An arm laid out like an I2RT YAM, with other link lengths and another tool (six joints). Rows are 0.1 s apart.
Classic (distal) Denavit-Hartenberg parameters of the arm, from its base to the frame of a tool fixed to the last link. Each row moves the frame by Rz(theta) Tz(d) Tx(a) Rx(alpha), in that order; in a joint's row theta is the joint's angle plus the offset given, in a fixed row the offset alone. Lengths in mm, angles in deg.
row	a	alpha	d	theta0
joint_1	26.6	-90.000	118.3	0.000
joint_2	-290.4	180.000	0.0	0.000
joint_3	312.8	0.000	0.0	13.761
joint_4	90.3	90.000	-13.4	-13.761
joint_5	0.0	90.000	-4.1	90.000
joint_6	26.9	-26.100	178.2	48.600
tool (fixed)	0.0	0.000	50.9	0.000
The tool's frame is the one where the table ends.
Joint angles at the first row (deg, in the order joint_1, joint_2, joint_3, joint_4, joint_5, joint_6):
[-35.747 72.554 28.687 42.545 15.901 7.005]
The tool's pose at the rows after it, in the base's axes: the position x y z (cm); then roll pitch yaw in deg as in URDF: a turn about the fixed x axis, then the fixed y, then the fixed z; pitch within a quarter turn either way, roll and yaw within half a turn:
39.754, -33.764, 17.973, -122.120, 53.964, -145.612
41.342, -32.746, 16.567, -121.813, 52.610, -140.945
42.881, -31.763, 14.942, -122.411, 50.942, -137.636
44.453, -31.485, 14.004, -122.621, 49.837, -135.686
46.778, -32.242, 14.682, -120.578, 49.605, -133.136
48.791, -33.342, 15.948, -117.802, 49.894, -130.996
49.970, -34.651, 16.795, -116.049, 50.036, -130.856
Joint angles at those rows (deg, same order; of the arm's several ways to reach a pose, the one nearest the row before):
[-35.790 75.067 28.642 42.764 14.919 6.458]
[-35.419 78.370 27.857 46.982 10.961 4.820]
[-34.719 82.149 27.704 50.434 7.989 3.071]
[-33.998 86.127 29.168 52.730 6.677 1.913]
[-33.451 90.674 33.474 54.282 6.263 1.410]
[-33.168 94.279 37.976 55.199 6.525 1.432]
[-33.145 96.991 41.583 55.442 7.750 1.432]

